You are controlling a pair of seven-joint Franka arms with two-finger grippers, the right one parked.
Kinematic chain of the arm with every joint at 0, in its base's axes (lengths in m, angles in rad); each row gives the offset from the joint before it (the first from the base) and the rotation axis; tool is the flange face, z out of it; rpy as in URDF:
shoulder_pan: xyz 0 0 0.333 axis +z
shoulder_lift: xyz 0 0 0 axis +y
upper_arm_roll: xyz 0 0 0.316 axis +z
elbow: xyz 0.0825 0 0 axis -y
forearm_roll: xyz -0.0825 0 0.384 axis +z
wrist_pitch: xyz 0 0 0 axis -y
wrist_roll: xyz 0.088 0 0 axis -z
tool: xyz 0 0 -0.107 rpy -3.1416 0 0
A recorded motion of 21 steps. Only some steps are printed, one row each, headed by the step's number.
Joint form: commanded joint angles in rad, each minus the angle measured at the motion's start. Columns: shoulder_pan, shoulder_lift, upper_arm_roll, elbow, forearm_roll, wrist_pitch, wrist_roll.
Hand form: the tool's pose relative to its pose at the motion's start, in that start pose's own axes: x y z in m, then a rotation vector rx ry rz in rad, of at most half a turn. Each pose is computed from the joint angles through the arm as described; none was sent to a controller.
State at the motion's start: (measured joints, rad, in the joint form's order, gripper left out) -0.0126 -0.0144 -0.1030 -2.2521 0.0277 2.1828 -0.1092
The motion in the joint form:
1: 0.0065 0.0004 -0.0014 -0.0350 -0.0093 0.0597 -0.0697
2: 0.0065 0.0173 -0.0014 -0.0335 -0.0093 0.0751 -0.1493
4: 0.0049 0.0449 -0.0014 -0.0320 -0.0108 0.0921 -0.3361
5: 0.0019 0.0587 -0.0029 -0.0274 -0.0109 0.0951 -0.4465
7: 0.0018 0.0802 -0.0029 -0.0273 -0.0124 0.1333 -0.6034
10: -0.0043 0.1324 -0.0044 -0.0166 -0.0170 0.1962 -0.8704
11: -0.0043 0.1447 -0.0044 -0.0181 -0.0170 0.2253 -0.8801
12: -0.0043 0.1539 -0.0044 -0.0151 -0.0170 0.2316 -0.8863
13: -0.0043 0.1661 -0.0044 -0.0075 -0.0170 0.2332 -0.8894
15: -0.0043 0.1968 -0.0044 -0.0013 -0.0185 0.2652 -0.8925
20: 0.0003 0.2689 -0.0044 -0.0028 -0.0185 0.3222 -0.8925
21: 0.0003 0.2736 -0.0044 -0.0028 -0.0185 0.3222 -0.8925
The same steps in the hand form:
1: -0.0028 -0.0021 0.0106 -0.0116 0.0228 -0.0797
2: 0.0000 -0.0017 0.0171 -0.0144 0.0221 -0.1590
4: 0.0031 -0.0003 0.0289 -0.0182 0.0110 -0.3446
5: 0.0050 0.0023 0.0336 -0.0182 0.0038 -0.4504
7: 0.0095 0.0031 0.0412 -0.0288 0.0167 -0.6081
10: 0.0193 0.0087 0.0580 -0.0510 0.0273 -0.8707
11: 0.0218 0.0091 0.0624 -0.0607 0.0399 -0.8805
12: 0.0233 0.0093 0.0654 -0.0618 0.0393 -0.8867
13: 0.0258 0.0096 0.0685 -0.0615 0.0359 -0.8899
15: 0.0305 0.0105 0.0793 -0.0697 0.0401 -0.8945
20: 0.0333 0.0095 0.1135 -0.0681 0.0215 -0.8999
21: 0.0331 0.0096 0.1161 -0.0661 0.0171 -0.8999

